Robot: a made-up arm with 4 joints.
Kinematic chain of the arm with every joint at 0, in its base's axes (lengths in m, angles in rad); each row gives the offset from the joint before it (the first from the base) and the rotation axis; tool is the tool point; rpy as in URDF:
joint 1: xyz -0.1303 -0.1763 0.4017 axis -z
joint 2: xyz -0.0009 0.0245 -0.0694 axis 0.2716 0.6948 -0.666
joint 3: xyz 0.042 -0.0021 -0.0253 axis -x
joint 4: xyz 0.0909 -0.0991 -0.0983 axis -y
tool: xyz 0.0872 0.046 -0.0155 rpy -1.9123 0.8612 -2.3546
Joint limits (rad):
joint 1: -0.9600..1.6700
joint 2: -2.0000..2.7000
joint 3: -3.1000..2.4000
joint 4: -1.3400..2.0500
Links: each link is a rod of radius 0.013 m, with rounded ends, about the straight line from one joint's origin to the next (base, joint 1, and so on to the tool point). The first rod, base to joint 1, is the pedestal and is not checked.
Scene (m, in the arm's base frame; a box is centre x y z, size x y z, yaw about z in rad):
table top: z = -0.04
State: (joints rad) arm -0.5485 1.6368 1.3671 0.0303
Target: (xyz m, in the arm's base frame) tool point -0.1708 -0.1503 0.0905
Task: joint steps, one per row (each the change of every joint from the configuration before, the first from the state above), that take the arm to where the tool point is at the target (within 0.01 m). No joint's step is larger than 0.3 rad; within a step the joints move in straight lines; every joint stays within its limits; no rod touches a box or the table.
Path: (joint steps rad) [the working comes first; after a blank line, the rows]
Joints at the target: 0.5964 1.5444 -0.5356 0.4448
Straight joint move there: clear.

1: 0.1636 -0.0132 -0.2718 0.0592
2: 0.1635 -0.0132 -0.2718 0.0592
3: 0.1636 -0.0132 -0.2719 0.0593
4: 0.1635 -0.0132 -0.2718 0.0592
5: 0.1636 -0.0132 -0.2718 0.0592
6: 0.1635 -0.0132 -0.2718 0.0592
7: 0.1636 -0.0132 -0.2718 0.0592

